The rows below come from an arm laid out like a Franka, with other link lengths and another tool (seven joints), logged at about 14 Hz.
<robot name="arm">
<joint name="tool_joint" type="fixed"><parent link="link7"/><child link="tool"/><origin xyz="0 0.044 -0.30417" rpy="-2.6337 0 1.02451"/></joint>
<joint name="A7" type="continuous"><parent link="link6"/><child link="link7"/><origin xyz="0.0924 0 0" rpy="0 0 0"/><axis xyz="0 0 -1"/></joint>
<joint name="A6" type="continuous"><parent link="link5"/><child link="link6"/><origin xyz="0 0 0" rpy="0 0 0"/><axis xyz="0 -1 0"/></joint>
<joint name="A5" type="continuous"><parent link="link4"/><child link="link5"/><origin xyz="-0.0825 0 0.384" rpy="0 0 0"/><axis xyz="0 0 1"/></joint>
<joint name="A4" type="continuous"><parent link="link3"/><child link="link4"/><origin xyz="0.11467 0 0" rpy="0 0 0"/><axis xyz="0 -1 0"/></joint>
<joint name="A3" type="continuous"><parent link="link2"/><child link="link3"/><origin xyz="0 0 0.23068" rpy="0 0 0"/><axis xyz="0 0 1"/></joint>
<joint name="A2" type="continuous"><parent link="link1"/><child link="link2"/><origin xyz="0 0 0" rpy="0 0 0"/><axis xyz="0 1 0"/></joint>
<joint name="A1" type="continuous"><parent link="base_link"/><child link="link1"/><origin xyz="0 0 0.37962" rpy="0 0 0"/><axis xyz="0 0 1"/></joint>
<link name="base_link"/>
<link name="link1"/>
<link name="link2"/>
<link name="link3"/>
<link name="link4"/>
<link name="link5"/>
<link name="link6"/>
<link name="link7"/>
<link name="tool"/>
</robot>
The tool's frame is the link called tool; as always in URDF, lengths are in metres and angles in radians. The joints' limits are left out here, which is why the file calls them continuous.
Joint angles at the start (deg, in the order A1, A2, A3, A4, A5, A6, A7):
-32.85, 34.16, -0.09, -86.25, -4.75, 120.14, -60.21
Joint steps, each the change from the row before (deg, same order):
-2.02, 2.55, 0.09, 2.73, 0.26, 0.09, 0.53
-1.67, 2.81, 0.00, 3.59, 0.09, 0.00, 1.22
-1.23, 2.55, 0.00, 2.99, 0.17, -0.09, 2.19
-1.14, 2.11, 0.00, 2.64, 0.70, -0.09, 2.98
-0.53, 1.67, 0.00, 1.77, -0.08, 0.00, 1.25
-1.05, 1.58, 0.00, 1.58, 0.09, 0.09, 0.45
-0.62, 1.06, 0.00, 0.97, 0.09, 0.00, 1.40
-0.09, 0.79, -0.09, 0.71, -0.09, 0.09, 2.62
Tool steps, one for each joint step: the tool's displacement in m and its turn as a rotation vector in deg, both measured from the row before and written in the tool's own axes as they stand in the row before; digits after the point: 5 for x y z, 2 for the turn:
-0.02074, 0.00128, 0.01090, -0.25, 1.43, 2.20
-0.02125, 0.00401, 0.00559, -0.61, 1.21, 2.74
-0.01424, 0.00499, 0.00673, -0.29, 1.70, 3.09
-0.01122, 0.00557, 0.00334, -0.56, 2.51, 3.75
-0.00653, 0.00420, 0.00544, -0.03, 0.76, 1.58
-0.01175, 0.00187, 0.00744, -0.05, 0.78, 1.33
-0.00601, 0.00180, 0.00548, 0.09, 1.09, 1.75
-0.00145, 0.00338, 0.00285, 0.04, 1.20, 2.44

